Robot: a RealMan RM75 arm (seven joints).
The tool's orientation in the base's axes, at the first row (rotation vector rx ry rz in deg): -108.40 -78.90 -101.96
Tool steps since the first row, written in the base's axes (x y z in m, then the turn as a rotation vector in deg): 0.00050 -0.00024 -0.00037 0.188 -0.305 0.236; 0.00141 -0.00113 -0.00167 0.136 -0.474 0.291; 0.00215 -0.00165 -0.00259 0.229 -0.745 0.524; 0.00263 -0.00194 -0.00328 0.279 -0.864 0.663; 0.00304 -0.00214 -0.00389 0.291 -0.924 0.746; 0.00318 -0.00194 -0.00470 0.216 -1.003 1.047; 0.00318 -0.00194 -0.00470 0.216 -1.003 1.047; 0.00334 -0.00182 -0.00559 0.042 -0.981 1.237; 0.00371 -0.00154 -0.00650 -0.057 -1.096 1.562; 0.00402 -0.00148 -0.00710 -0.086 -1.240 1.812; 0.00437 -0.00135 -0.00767 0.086 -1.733 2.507
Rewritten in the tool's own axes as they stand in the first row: -0.00051 0.00033 0.00027 0.029 0.403 -0.143; -0.00221 0.00091 0.00060 0.005 0.482 -0.309; -0.00337 0.00132 0.00098 0.062 0.797 -0.492; -0.00418 0.00153 0.00128 0.118 0.958 -0.576; -0.00487 0.00167 0.00157 0.160 1.035 -0.630; -0.00550 0.00131 0.00201 0.394 1.155 -0.812; -0.00550 0.00131 0.00201 0.394 1.155 -0.812; -0.00623 0.00097 0.00243 0.597 1.100 -0.963; -0.00695 0.00069 0.00310 0.839 1.232 -1.192; -0.00749 0.00062 0.00351 0.992 1.398 -1.375; -0.00798 0.00056 0.00398 1.331 2.091 -1.776
